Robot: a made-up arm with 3 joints.
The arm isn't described. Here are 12 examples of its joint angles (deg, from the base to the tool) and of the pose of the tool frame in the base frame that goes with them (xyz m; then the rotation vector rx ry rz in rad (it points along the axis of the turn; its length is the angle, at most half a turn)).
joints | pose
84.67 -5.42 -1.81 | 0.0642 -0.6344 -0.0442 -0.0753 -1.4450 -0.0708
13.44 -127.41 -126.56 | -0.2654 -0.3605 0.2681 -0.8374 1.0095 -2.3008
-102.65 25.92 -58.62 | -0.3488 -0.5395 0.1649 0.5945 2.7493 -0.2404
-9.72 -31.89 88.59 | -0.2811 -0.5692 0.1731 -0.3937 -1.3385 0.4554
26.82 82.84 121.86 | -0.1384 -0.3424 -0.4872 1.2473 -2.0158 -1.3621
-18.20 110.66 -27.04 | -0.1531 -0.1736 -0.2940 1.9617 0.5234 0.1516
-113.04 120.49 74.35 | -0.2549 -0.2392 0.4294 -0.1372 0.4032 -2.1247
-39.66 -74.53 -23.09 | 0.0741 -0.4679 0.1940 -1.3454 0.9304 0.1959
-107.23 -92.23 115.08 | 0.2913 -0.3417 0.3093 0.5813 -0.1060 1.5022
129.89 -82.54 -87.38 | -0.0625 -0.5932 -0.1497 0.4694 -0.6068 -1.3920
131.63 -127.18 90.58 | 0.1188 -0.1276 -0.2699 2.3962 1.1854 0.8971
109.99 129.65 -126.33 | 0.2272 0.0494 -0.1002 -1.0700 0.1514 1.9989
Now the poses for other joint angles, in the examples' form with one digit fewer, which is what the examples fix.
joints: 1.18 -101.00 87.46
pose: -0.302 -0.239 0.209 -1.389 -1.096 1.302
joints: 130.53 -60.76 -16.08
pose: -0.074 -0.512 -0.098 -0.357 -1.780 -1.189
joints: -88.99 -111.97 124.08
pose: 0.183 -0.263 0.397 0.562 -0.402 1.894
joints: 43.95 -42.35 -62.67
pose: -0.026 -0.668 -0.022 -0.444 0.312 -0.595
